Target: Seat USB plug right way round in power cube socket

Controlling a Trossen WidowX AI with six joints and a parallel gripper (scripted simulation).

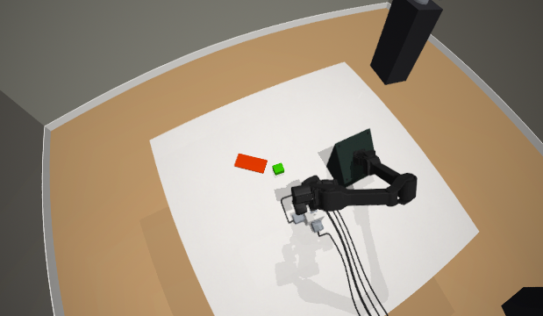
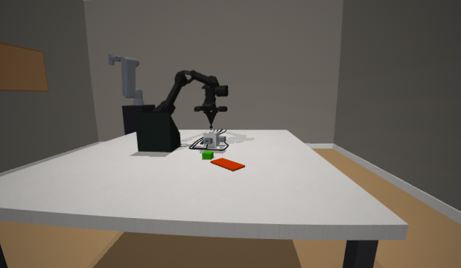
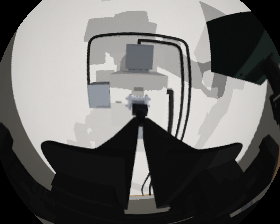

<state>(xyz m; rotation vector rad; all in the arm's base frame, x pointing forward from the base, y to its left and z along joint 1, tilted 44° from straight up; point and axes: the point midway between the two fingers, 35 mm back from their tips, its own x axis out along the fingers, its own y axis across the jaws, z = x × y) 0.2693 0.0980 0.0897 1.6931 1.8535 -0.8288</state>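
Right now my gripper tip is 2 cm above the dark USB plug. Round my gripper tip: green block: 6 cm ahead, 25 cm to the right, 12 cm below; then orange-red slab: 17 cm ahead, 33 cm to the right, 13 cm below.
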